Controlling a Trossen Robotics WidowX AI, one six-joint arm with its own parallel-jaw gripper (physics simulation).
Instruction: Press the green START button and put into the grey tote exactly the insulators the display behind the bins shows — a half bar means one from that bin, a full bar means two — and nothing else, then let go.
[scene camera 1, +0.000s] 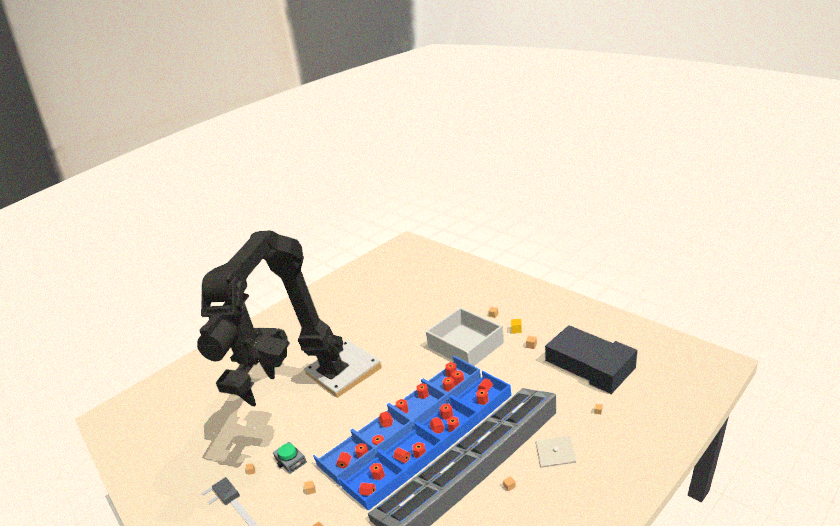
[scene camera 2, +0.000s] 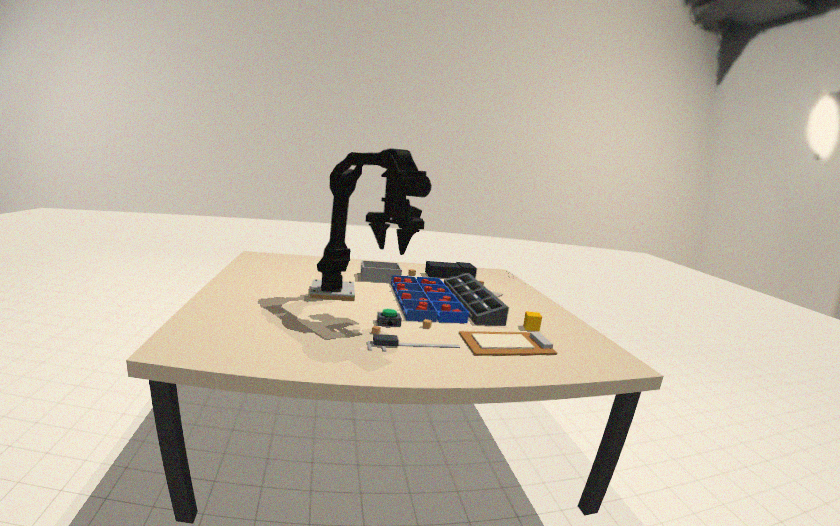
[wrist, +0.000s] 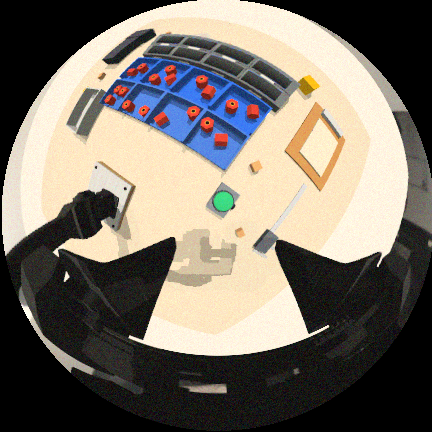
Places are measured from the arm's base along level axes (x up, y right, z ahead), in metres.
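Pixels of known places: gripper, fingertip midpoint: (scene camera 1: 263, 392) (scene camera 2: 391, 252) (wrist: 226, 244); arm's base, origin of the base link: (scene camera 1: 332, 368) (scene camera 2: 330, 288) (wrist: 107, 203).
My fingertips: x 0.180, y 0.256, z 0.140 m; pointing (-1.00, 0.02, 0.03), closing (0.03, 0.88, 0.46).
Ahead of a thing's pixels: the offset from my fingertips to its top centre. "pt": to the spot under its first point.
My gripper (scene camera 1: 262, 390) (scene camera 2: 391, 250) (wrist: 226, 244) is open and empty, high above the table on the robot-base side of the green START button {dz +0.009, dx -0.161, dy +0.008 m} (scene camera 1: 287, 451) (scene camera 2: 389, 313) (wrist: 223, 201). Red insulators {dz +0.106, dx -0.172, dy -0.206 m} (scene camera 1: 385, 419) (scene camera 2: 446, 307) (wrist: 161, 119) lie in the blue bins {pt dz +0.086, dx -0.196, dy -0.175 m} (scene camera 1: 371, 427) (scene camera 2: 455, 314) (wrist: 172, 107), some upright, some on their sides. The dark grey display (scene camera 1: 495, 457) (scene camera 2: 489, 317) (wrist: 287, 96) stands behind the bins. Pale bars show on it, but their lengths are too small to read surely. The grey tote {dz +0.073, dx -0.148, dy -0.531 m} (scene camera 1: 446, 346) (scene camera 2: 380, 272) (wrist: 94, 114) stands past the bins' far end; its visible floor in scene camera 1 is bare.
A caliper-like tool {dz +0.041, dx -0.182, dy +0.187 m} (scene camera 1: 225, 490) (scene camera 2: 385, 340) (wrist: 265, 241) lies near the button. An orange-framed board {dz +0.304, dx -0.184, dy +0.170 m} (scene camera 2: 480, 350) (wrist: 294, 150) and a yellow block {dz +0.446, dx -0.156, dy +0.044 m} (scene camera 2: 532, 320) (wrist: 308, 85) are beyond it. A black box {dz +0.391, dx -0.146, dy -0.619 m} (scene camera 1: 588, 359) (scene camera 2: 450, 268) stands beyond the tote. Small orange cubes are scattered about.
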